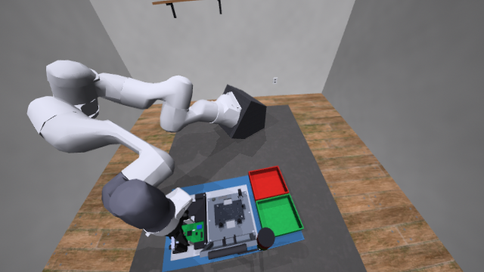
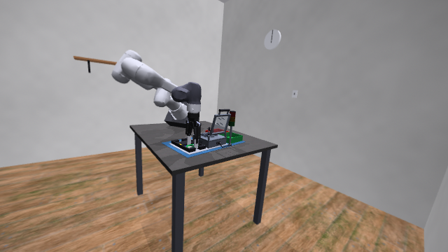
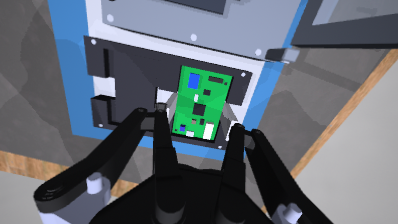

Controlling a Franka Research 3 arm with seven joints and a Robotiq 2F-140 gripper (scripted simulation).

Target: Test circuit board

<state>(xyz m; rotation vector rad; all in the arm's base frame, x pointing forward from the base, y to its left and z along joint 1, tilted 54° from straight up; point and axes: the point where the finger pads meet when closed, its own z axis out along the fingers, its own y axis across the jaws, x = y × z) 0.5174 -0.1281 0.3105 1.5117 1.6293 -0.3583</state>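
Right now the green circuit board is 2 cm below my hand. Also, from my hand: latch hook: 24 cm to the left, 7 cm behind, 5 cm above; then clear lid: 16 cm to the left, 14 cm above, 10 cm ahead; then dark plate: 18 cm to the left, 3 cm above, 1 cm behind.
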